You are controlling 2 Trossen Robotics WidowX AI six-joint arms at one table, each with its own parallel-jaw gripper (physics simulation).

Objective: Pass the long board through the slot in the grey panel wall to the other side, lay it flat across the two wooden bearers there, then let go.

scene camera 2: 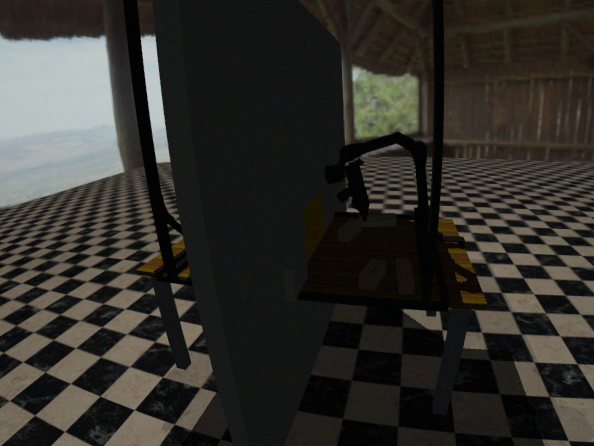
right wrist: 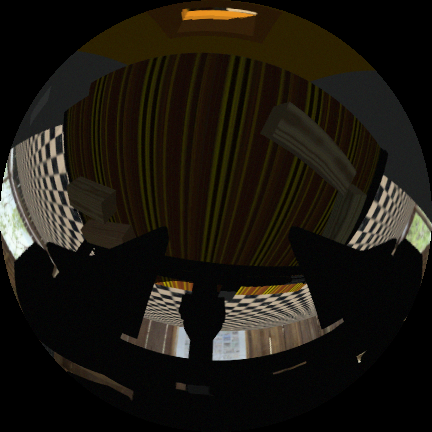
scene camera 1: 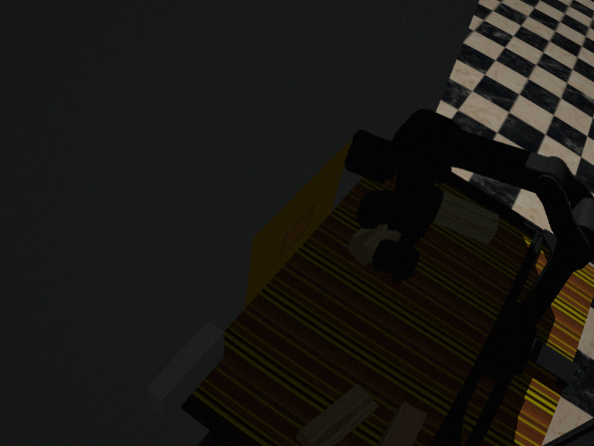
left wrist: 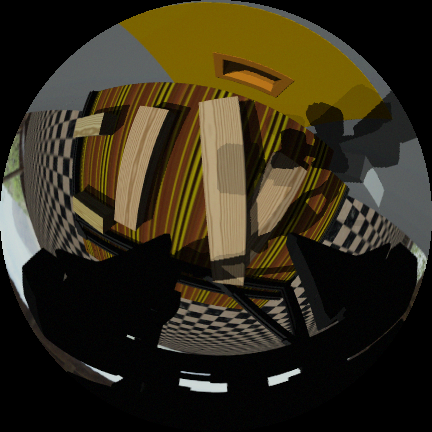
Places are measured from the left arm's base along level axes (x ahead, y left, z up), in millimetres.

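Pixels of known places: left gripper, between the fingertips: (left wrist: 230,239); right gripper, between the fingertips: (scene camera 2: 364,217) (right wrist: 230,232); left arm's base, origin of its link: (left wrist: 168,270); right arm's base, origin of its link: (right wrist: 205,276) (scene camera 1: 497,364).
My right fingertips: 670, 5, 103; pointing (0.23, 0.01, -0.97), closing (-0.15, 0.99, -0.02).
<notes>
Ahead of a thing's pixels: the offset from my right fingertips to its top centre, as dx, dy, dz. "spot": to the spot under its first point.
The grey panel wall (scene camera 1: 150,150) (scene camera 2: 265,150) (left wrist: 90,70) has a slot with an orange rim @(spot: -240, +1, -39) (left wrist: 219,67) (right wrist: 215,32) in a yellow panel. In the left wrist view, a long pale board (left wrist: 225,165) lies on the striped table, close beside or partly over a second board @(-450, -151, -84) (left wrist: 282,187); the contact is unclear. My left gripper (left wrist: 230,239) is open and empty above the board's near end. Across the wall, my right gripper (right wrist: 230,232) (scene camera 1: 395,260) (scene camera 2: 364,216) is open and empty above the table. Several wooden blocks lie there; I cannot tell which are the bearers.
Another board @(-434, +106, -84) (left wrist: 137,170) and two short blocks @(-350, +281, -75) (left wrist: 90,125) @(-573, +257, -75) (left wrist: 91,212) lie left in the left wrist view. On the right arm's side, blocks @(-73, +113, -72) (right wrist: 312,145) @(+34, +262, -75) (right wrist: 345,215) lie right and blocks @(+55, -263, -75) (right wrist: 90,197) @(+155, -256, -78) (right wrist: 107,234) left. A grey box @(-162, -347, -22) (scene camera 1: 187,367) juts from the wall.
</notes>
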